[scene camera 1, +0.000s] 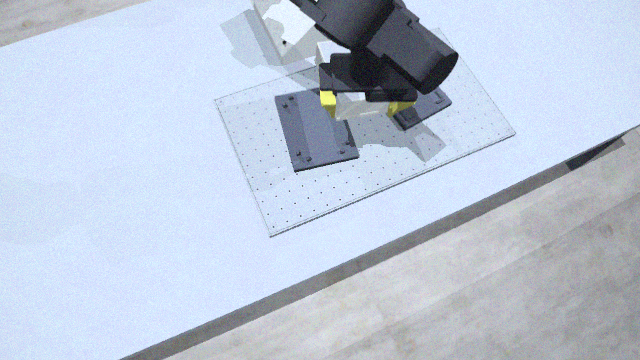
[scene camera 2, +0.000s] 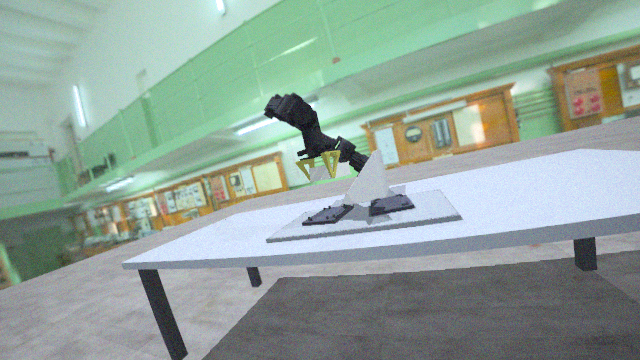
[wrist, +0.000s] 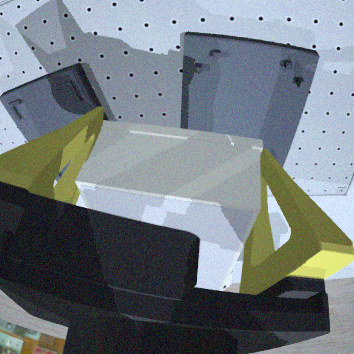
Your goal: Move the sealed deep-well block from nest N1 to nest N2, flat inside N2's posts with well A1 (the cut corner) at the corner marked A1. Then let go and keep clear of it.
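Frame: origin at the arm's base, x ahead, y left, z up, level; metres.
Seen in the pictures: gripper, fingertip midpoint: (scene camera 1: 360, 114) (scene camera 2: 322, 180) (wrist: 181, 134); arm's base, link origin: (scene camera 2: 367, 167).
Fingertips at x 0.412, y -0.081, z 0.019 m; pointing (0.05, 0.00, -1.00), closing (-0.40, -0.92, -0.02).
Observation:
Offsets run from my fingertips to a thing's top centre. Level surfaces: height alone.
The pale sealed block {dx -0.059, dy +0.013, dz +0.044 m} (scene camera 1: 356, 107) (scene camera 2: 320, 173) (wrist: 170, 160) is held across its width between the yellow fingers of my gripper (scene camera 1: 362, 111) (scene camera 2: 320, 176) (wrist: 181, 134), which is shut on it. It hangs well above the board, between the two nests as seen from scene camera 1. The larger dark nest plate {dx -0.078, dy -0.035, dz -0.111 m} (scene camera 1: 315, 127) (scene camera 2: 327, 215) (wrist: 245, 90) has small posts near its corners. The smaller dark nest plate {dx -0.088, dy +0.169, dz -0.115 m} (scene camera 1: 434, 107) (scene camera 2: 392, 204) (wrist: 40, 107) lies beside it, partly hidden by the gripper. Nest labels and the block's cut corner cannot be made out.
Both nests lie on a thin perforated board (scene camera 1: 300, 200) (scene camera 2: 437, 205) (wrist: 330, 125) on the white table {dz -0.146 m} (scene camera 1: 150, 200) (scene camera 2: 525, 185). A tall white wedge (scene camera 2: 371, 181) rises behind the nests in scene camera 2. A white box-like body (scene camera 1: 290, 37) stands behind the board in scene camera 1.

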